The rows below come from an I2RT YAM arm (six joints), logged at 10 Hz.
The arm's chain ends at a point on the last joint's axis. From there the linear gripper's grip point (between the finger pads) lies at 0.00 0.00 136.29 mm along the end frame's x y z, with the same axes.
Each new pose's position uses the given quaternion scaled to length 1; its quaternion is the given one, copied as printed.
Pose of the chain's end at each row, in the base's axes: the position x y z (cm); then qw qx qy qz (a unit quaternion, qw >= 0):
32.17, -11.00, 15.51, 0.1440, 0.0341, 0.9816, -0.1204
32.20, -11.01, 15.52, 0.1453, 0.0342, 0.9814, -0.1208
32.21, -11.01, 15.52, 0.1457, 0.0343, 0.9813, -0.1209
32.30, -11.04, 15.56, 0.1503, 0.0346, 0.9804, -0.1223
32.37, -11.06, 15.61, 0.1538, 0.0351, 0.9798, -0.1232
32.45, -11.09, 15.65, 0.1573, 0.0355, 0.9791, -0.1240
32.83, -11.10, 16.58, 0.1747, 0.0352, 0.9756, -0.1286
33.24, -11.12, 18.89, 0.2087, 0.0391, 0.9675, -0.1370
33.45, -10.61, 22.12, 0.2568, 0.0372, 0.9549, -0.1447
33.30, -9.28, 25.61, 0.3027, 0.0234, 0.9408, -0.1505
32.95, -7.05, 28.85, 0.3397, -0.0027, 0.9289, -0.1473
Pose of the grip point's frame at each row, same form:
35.91, -14.36, 2.84, 0.1440, 0.0341, 0.9816, -0.1204
35.97, -14.38, 2.86, 0.1453, 0.0342, 0.9814, -0.1208
35.99, -14.38, 2.87, 0.1457, 0.0343, 0.9813, -0.1209
36.20, -14.45, 2.95, 0.1503, 0.0346, 0.9804, -0.1223
36.36, -14.50, 3.04, 0.1538, 0.0351, 0.9798, -0.1232
36.53, -14.55, 3.11, 0.1573, 0.0355, 0.9791, -0.1240
37.35, -14.69, 4.23, 0.1747, 0.0352, 0.9756, -0.1286
38.60, -14.96, 6.96, 0.2087, 0.0391, 0.9675, -0.1370
39.99, -14.64, 10.86, 0.2568, 0.0372, 0.9549, -0.1447
40.97, -13.33, 15.10, 0.3027, 0.0234, 0.9408, -0.1505
41.56, -10.75, 18.96, 0.3397, -0.0027, 0.9289, -0.1473

